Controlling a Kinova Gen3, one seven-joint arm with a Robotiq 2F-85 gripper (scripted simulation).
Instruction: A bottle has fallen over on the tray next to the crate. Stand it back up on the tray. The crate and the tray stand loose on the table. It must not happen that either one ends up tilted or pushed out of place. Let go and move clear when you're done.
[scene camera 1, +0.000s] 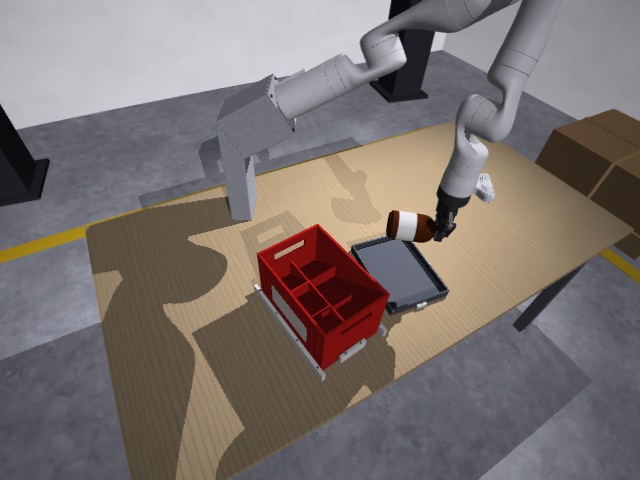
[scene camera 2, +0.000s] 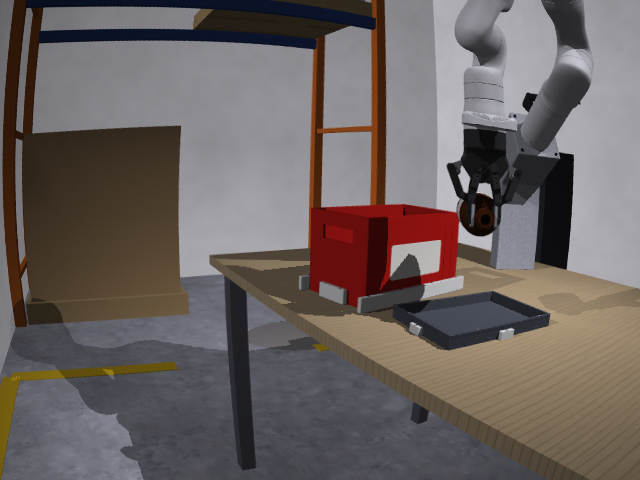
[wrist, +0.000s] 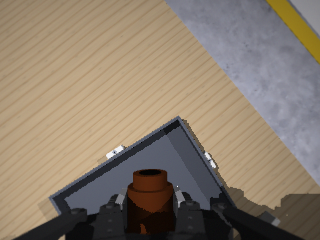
Scene:
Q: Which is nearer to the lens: the red crate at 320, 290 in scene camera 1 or the dark grey tray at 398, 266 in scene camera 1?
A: The red crate.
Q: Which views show the brown bottle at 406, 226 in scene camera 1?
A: Scene camera 1, scene camera 2 and the wrist view: all of them.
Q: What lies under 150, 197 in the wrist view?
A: A brown bottle.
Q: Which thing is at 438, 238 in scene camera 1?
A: The gripper.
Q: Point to a brown bottle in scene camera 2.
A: At 484, 219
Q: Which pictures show the gripper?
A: Scene camera 1, scene camera 2 and the wrist view: all of them.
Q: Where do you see a dark grey tray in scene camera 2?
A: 454, 315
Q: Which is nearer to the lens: the brown bottle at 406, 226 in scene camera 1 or the dark grey tray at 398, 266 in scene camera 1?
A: The brown bottle.

